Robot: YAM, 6 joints.
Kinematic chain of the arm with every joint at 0, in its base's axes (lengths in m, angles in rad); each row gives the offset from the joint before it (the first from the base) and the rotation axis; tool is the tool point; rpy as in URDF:
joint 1: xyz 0 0 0.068 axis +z
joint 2: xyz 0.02 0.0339 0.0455 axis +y
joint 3: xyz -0.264 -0.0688 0 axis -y
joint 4: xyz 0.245 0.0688 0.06 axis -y
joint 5: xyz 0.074 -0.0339 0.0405 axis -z
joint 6: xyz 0.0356 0 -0.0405 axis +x
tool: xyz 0 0 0 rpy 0 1.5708 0
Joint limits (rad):
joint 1: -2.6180..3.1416
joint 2: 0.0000..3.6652
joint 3: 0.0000..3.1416
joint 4: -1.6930..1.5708
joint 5: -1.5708..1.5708
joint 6: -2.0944..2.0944
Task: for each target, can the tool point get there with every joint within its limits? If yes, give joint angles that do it. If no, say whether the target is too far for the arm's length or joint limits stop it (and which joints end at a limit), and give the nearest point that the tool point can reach.
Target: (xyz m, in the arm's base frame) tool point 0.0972 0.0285 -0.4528
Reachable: no: joint limits stop it (at a limit: joint 2) | nearest point 0.1270 0.0372 -0.3612 | short by 0.097 m
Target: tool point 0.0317 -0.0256 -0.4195
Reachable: no: joint limits stop it (at a limit: joint 2) | nearest point 0.0639 -0.0516 -0.3397 | short by 0.090 m
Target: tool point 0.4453 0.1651 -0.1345
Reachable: yes | joints 0.2886 3.1764 1.7726 1.3241 -1.0912 1.7744
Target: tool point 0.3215 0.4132 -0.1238
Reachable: yes | joints 0.8493 3.1411 2.2312 -0.1933 -1.0884 -0.8079
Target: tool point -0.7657 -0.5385 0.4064
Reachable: no: too far | nearest point -0.5040 -0.3544 0.3041 | short by 0.336 m
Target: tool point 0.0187 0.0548 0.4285
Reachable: yes | joints -1.2708 0.4635 1.4138 -1.4073 -1.2749 -1.6948
